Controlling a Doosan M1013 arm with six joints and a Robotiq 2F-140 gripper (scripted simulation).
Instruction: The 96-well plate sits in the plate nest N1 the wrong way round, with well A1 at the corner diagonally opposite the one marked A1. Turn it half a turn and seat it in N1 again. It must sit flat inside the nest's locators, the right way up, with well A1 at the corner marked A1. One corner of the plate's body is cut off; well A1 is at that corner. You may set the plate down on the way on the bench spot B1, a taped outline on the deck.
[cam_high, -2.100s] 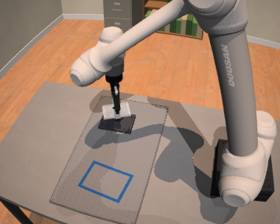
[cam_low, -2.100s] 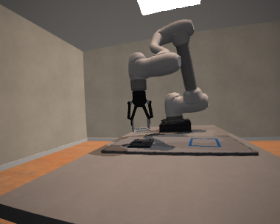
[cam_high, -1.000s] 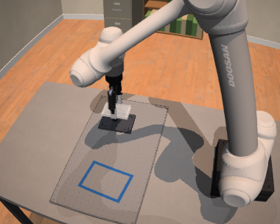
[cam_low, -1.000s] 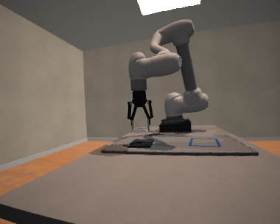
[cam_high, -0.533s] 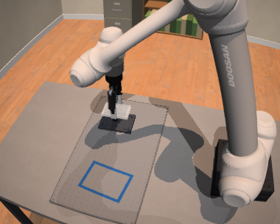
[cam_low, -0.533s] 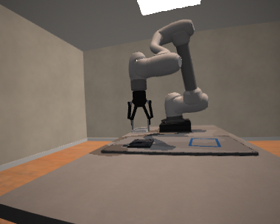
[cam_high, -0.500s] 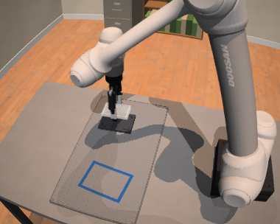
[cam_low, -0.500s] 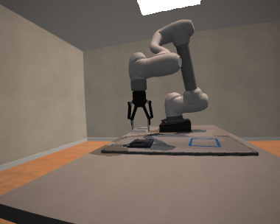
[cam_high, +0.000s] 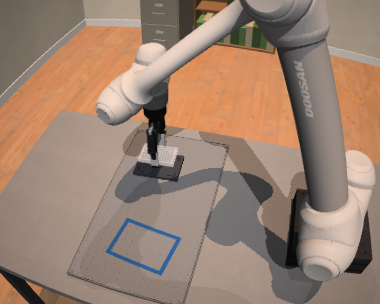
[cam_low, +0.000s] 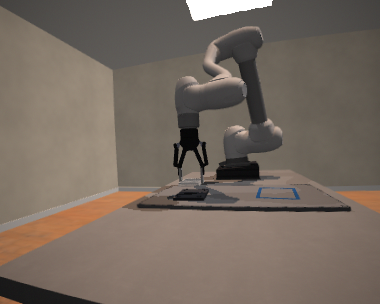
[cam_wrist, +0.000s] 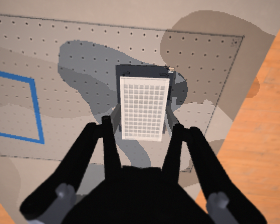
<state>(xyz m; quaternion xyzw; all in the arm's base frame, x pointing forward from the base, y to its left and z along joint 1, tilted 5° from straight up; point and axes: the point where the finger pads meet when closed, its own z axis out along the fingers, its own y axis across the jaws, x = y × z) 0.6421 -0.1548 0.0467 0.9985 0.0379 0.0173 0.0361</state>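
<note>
The plate nest N1 lies 7 cm below my hand. The rest, counted from my hand: corner mark (8 cm ahead, 5 cm to the right, 7 cm below); white 96-well plate (2 cm below).
</note>
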